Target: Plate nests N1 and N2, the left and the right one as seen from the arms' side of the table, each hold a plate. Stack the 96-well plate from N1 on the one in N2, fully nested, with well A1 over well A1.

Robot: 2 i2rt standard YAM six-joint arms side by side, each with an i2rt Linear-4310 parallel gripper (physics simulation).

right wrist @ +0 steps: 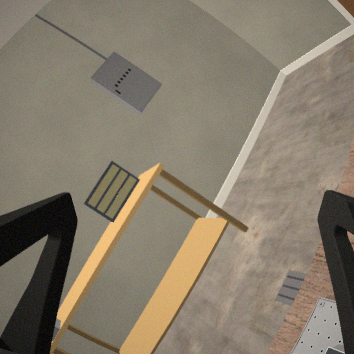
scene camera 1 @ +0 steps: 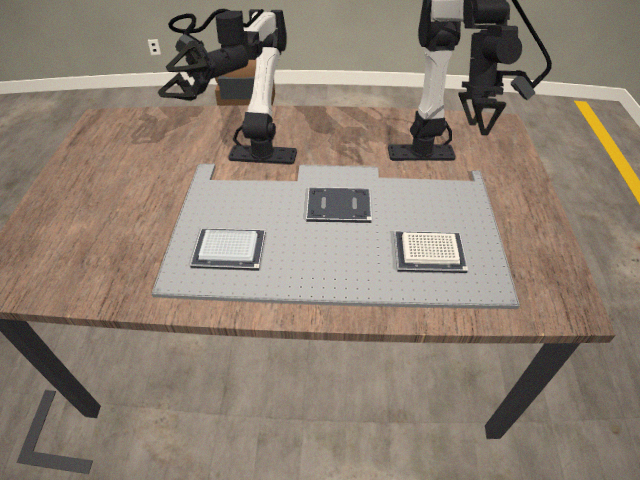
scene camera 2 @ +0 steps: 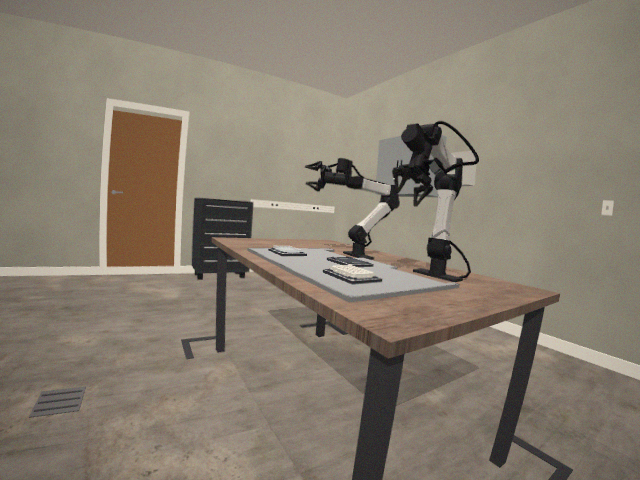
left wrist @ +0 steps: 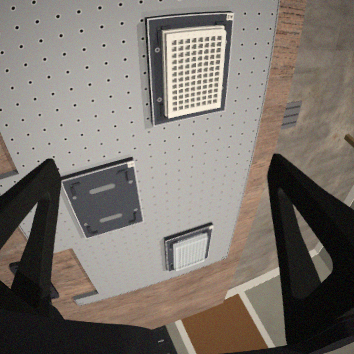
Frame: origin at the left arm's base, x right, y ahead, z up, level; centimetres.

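Where they show: left gripper, fingertip midpoint: (scene camera 1: 478,130) (scene camera 2: 406,199) (left wrist: 161,165); right gripper, fingertip midpoint: (right wrist: 198,207) (scene camera 1: 162,82) (scene camera 2: 305,174); left arm's base at its link origin: (scene camera 1: 421,153) (scene camera 2: 436,276); right arm's base at its link origin: (scene camera 1: 262,155) (scene camera 2: 357,256).
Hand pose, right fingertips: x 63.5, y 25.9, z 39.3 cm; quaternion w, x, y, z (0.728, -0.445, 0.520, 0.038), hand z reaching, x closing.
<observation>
Each offset is from my right fingertips to the top centre of the thing. Level surfaces: height alone.
The cream 96-well plate @[dx -58.0, dy +15.3, dz -35.4 cm] (scene camera 1: 431,248) (scene camera 2: 352,271) (left wrist: 195,70) sits in dark nest N1 @[dx -58.0, dy +15.3, dz -36.4 cm] (scene camera 1: 399,253) (left wrist: 156,75), at the right in scene camera 1. A pale, translucent plate @[dx -10.2, dy +13.0, dz -35.4 cm] (scene camera 1: 227,245) (scene camera 2: 286,250) (left wrist: 191,250) sits in nest N2 @[dx -10.2, dy +13.0, dz -36.4 cm] (scene camera 1: 222,264) (left wrist: 169,252), at the left there. Both lie flat; their A1 marks are too small to read. My left gripper (scene camera 1: 478,128) (scene camera 2: 406,198) (left wrist: 161,165) is open and empty, high above the table, behind and to the right of N1 in scene camera 1. My right gripper (scene camera 1: 165,81) (scene camera 2: 306,175) (right wrist: 198,207) is open and empty, raised at the back left, away from both plates.
An empty dark nest @[dx -37.2, dy -1.6, dz -36.4 cm] (scene camera 1: 339,204) (scene camera 2: 349,261) (left wrist: 105,200) lies between N1 and N2, nearer the arm bases. All three nests lie on a grey perforated board @[dz -38.0 cm] (scene camera 1: 320,248) (right wrist: 320,325) on the wooden table @[dz -39.3 cm] (scene camera 1: 103,206).
</observation>
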